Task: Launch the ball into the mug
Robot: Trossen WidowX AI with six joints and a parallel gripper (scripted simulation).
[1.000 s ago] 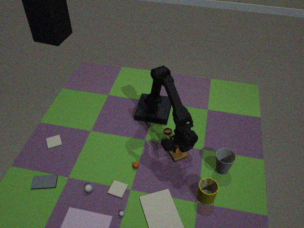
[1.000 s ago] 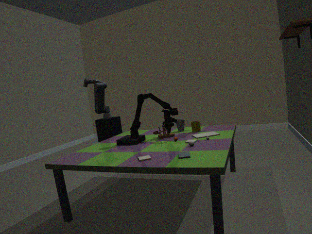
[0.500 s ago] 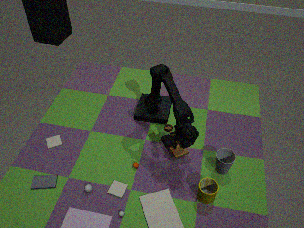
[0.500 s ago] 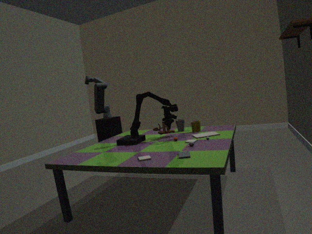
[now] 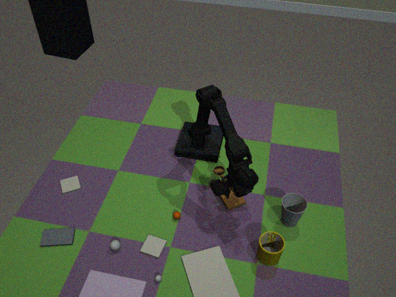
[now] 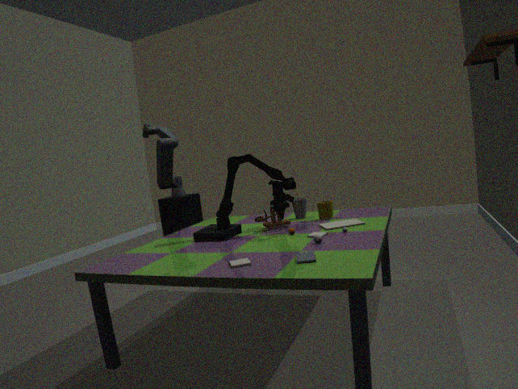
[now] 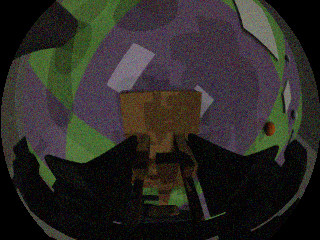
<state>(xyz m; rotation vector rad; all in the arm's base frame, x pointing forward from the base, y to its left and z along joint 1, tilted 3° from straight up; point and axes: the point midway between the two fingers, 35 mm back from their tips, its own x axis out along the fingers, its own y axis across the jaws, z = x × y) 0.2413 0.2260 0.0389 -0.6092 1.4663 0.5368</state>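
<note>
Now: the orange ball 190 mm to the right of my gripper tip, 150 mm ahead of it and 30 mm below it. The rest, counted from my gripper tip: yellow mug (200 mm ahead, 190 mm to the left, 20 mm below); white sheet (350 mm ahead, 40 mm below, 10 mm to the left); wooden catapult (60 mm behind, 40 mm to the right, 20 mm above).
</note>
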